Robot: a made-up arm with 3 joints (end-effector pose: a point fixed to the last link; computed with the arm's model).
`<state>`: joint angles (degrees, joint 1 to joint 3).
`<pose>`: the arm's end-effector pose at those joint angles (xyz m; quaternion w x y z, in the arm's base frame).
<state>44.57 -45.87 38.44</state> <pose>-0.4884 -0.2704 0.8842 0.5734 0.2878 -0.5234 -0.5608</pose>
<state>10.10 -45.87 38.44</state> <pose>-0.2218 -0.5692 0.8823 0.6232 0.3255 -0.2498 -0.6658</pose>
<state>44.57 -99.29 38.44</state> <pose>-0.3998 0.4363 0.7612 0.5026 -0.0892 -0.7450 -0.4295</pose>
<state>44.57 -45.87 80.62</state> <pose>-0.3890 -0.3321 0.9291 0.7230 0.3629 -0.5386 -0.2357</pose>
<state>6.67 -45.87 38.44</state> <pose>-0.1942 -0.5958 0.8694 0.6251 0.3277 -0.2209 -0.6731</pose>
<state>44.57 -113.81 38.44</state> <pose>-0.3238 0.5774 0.6362 0.4636 -0.1917 -0.7790 -0.3762</pose>
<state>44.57 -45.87 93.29</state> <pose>-0.3557 -0.3338 0.9482 0.7496 0.3763 -0.5289 -0.1297</pose>
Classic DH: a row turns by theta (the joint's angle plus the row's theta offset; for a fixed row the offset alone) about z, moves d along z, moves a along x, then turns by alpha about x. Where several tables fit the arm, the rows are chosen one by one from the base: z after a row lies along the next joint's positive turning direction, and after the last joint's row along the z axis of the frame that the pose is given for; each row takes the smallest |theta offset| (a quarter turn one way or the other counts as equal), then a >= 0, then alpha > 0; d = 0 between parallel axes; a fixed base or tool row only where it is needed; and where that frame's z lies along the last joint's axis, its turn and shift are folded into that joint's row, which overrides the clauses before.
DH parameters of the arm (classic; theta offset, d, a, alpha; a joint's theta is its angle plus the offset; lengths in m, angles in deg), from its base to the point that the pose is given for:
base (fixed): -48.32 0.3459 0.0743 102.92
joint 1: 75.9 0.0064 -0.0449 136.72
joint 2: -19.03 -0.0527 0.055 -90
joint 3: -67.69 0.7489 -0.1629 -49.15
tool (fixed): -138.96 0.0812 0 0

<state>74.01 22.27 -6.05</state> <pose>-0.3809 -0.7531 0.5367 0.4551 0.4743 -0.1599 -0.7365</pose>
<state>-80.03 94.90 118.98</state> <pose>-0.5472 0.5525 0.2963 0.6515 -0.4075 -0.0992 0.6322</pose>
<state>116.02 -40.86 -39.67</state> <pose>-0.6548 0.2910 0.1842 0.0916 -0.3220 0.6912 0.6404</pose>
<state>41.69 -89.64 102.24</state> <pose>-0.2887 0.2468 0.9623 0.8342 0.0299 -0.5495 -0.0344</pose>
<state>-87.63 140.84 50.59</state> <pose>-0.2747 0.4238 0.9761 0.8879 -0.0821 -0.4276 0.1485</pose>
